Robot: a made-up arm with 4 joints. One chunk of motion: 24 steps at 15 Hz.
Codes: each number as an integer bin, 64 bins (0 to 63) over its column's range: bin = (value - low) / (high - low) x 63, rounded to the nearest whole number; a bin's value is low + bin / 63 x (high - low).
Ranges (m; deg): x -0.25..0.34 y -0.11..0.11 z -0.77..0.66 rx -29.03..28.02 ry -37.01..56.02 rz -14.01..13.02
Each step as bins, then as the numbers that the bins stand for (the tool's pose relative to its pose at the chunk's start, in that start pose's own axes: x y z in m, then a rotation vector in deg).
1 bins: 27 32 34 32 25 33
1 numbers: 0.0029 0.0017 0.0017 -0.05 -0.09 0.15
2 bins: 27 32 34 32 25 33
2 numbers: 0.0029 0.0017 0.0017 -0.05 -0.09 0.15
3 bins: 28 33 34 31 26 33
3 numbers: 0.0122 0.0052 0.0017 -0.96 1.38 0.15
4 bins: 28 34 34 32 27 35
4 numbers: 0.0122 0.0087 0.0017 -0.05 2.86 1.01
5 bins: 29 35 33 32 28 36
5 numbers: 0.0216 0.0122 -0.0210 -0.05 4.34 1.44
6 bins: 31 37 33 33 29 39
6 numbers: 0.0403 0.0192 -0.0210 0.85 5.81 2.72
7 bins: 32 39 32 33 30 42
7 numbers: 0.0497 0.0262 -0.0437 0.85 7.29 4.01
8 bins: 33 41 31 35 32 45
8 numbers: 0.0590 0.0332 -0.0663 2.66 10.24 5.30
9 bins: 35 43 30 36 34 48
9 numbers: 0.0778 0.0402 -0.0890 3.57 13.20 6.58
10 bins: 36 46 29 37 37 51
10 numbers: 0.0871 0.0506 -0.1117 4.48 17.63 7.87
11 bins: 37 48 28 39 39 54
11 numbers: 0.0965 0.0576 -0.1344 6.29 20.58 9.16
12 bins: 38 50 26 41 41 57
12 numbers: 0.1059 0.0646 -0.1798 8.10 23.53 10.45
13 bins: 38 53 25 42 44 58
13 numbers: 0.1059 0.0751 -0.2025 9.00 27.96 10.87
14 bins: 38 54 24 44 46 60
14 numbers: 0.1059 0.0786 -0.2252 10.81 30.92 11.73
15 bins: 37 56 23 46 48 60
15 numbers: 0.0965 0.0856 -0.2479 12.63 33.87 11.73
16 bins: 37 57 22 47 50 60
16 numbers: 0.0965 0.0890 -0.2706 13.53 36.82 11.73
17 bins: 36 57 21 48 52 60
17 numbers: 0.0871 0.0890 -0.2933 14.44 39.78 11.73
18 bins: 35 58 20 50 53 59
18 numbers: 0.0778 0.0925 -0.3160 16.25 41.25 11.30
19 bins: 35 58 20 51 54 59
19 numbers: 0.0778 0.0925 -0.3160 17.15 42.73 11.30
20 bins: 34 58 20 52 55 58
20 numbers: 0.0684 0.0925 -0.3160 18.06 44.21 10.87
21 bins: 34 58 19 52 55 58
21 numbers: 0.0684 0.0925 -0.3387 18.06 44.21 10.87
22 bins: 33 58 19 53 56 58
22 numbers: 0.0590 0.0925 -0.3387 18.96 45.68 10.87
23 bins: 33 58 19 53 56 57
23 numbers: 0.0590 0.0925 -0.3387 18.96 45.68 10.45
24 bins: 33 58 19 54 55 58
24 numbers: 0.0590 0.0925 -0.3387 19.87 44.21 10.87
